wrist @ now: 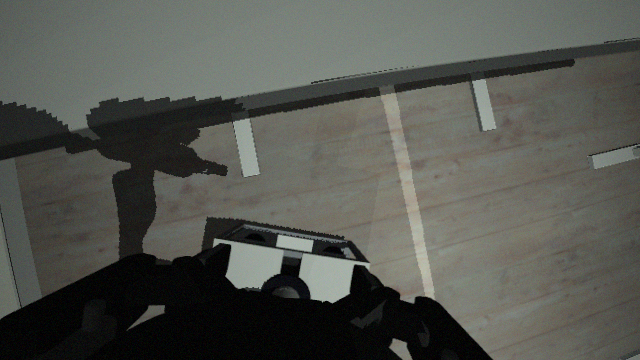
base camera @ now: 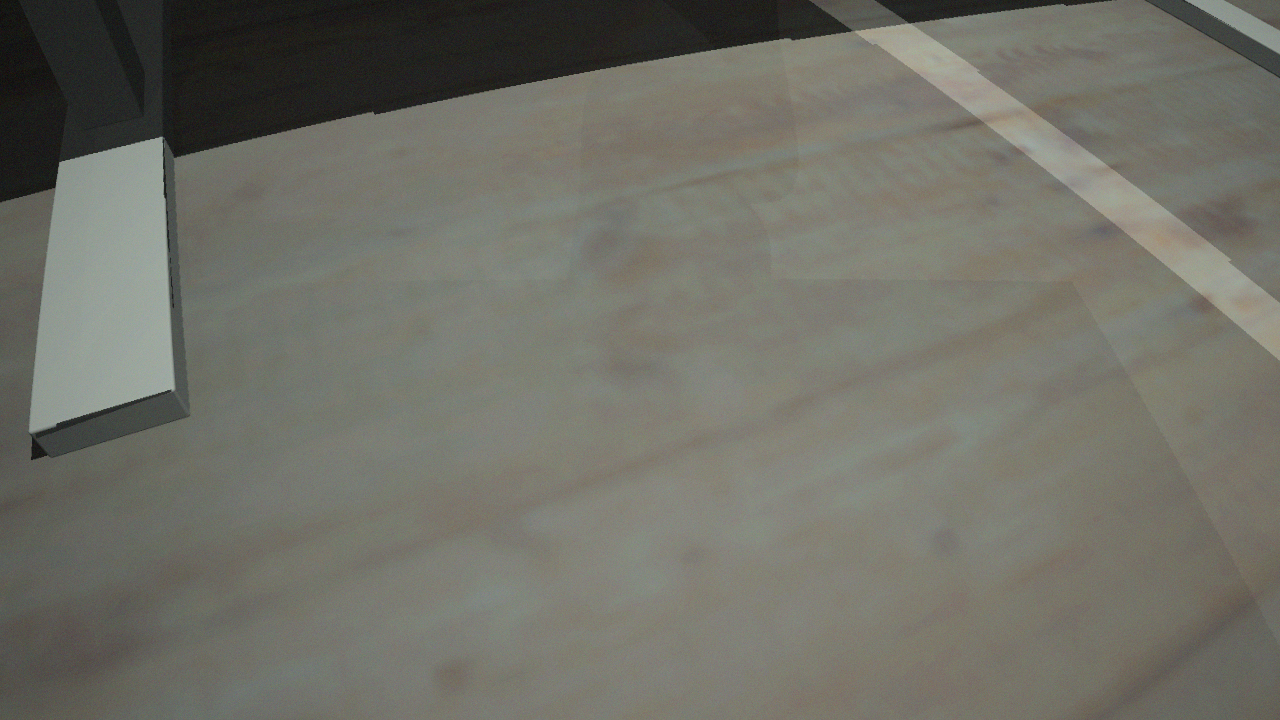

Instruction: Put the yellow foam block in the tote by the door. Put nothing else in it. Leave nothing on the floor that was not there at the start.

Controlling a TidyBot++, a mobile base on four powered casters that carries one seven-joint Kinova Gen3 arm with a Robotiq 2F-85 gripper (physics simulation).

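Frame: origin at the arm's base, x right, y down, z ahead, level; metres.
Seen in the pictures: gripper, fingertip midpoint: (wrist: 291,268).
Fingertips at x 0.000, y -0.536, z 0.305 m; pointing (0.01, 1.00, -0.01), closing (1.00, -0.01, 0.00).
Note:
A point is followed by its place in that frame.
The yellow foam block and the tote do not show in either view. My gripper (wrist: 291,268) {x 0.000, y -0.536, z 0.305 m} is open, its dark fingers spread apart at the bottom of the wrist view, with no object held between them. Below and beyond the fingers, part of my white and black mobile base (wrist: 255,265) {x -0.110, y 0.014, z 0.088 m} shows on the floor. The grey table top (wrist: 300,40) {x -0.020, y -0.554, z 0.453 m} fills the upper part of the wrist view, and the visible stretch of it bears no block.
White table feet (wrist: 247,147) {x -0.301, y 0.371, z 0.491 m} (wrist: 484,105) {x 0.852, y 0.371, z 0.940 m} (base camera: 107,286) {x -0.292, y 0.371, z 0.460 m} stick out from under the table. Another white foot (wrist: 612,157) {x 1.724, y 0.371, z 0.829 m} lies at the right of the wrist view. A dark arm shadow crosses the table edge and floor. A pale light strip crosses the wooden floor (base camera: 626,537) {x 0.023, y 0.396, z 0.298 m} (wrist: 525,210) {x 1.206, y 0.396, z 0.434 m}.

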